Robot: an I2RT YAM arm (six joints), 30 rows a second.
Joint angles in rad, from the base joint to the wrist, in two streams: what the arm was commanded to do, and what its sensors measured. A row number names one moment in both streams.
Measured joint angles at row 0:
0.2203 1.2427 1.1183 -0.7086 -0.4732 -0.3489
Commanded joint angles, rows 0 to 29:
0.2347 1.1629 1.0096 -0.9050 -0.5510 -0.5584
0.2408 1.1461 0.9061 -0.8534 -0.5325 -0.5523
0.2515 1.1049 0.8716 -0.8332 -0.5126 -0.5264
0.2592 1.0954 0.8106 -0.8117 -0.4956 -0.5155
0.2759 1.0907 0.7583 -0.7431 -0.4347 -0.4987
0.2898 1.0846 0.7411 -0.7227 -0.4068 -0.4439
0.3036 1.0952 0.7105 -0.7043 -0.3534 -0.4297
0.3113 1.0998 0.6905 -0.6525 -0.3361 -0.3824
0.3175 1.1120 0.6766 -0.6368 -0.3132 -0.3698
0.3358 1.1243 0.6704 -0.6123 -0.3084 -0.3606
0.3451 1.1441 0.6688 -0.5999 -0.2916 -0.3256
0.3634 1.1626 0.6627 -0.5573 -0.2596 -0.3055
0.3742 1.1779 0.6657 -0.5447 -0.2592 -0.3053
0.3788 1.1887 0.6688 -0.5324 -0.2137 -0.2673
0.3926 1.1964 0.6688 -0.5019 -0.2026 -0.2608
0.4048 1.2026 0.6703 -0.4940 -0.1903 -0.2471
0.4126 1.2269 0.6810 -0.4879 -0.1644 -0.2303
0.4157 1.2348 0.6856 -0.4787 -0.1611 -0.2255
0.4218 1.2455 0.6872 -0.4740 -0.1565 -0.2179
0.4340 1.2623 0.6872 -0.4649 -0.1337 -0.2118
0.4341 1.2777 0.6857 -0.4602 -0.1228 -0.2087
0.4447 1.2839 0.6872 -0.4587 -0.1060 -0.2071
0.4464 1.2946 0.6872 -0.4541 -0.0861 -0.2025
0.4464 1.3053 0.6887 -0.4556 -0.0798 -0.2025
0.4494 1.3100 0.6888 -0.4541 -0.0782 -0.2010
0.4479 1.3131 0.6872 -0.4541 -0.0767 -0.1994
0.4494 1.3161 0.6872 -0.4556 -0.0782 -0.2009
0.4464 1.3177 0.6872 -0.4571 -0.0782 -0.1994
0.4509 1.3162 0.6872 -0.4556 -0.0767 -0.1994
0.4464 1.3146 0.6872 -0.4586 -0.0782 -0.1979
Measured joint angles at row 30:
0.4419 1.3075 0.6647 -0.4873 -0.1097 -0.2104
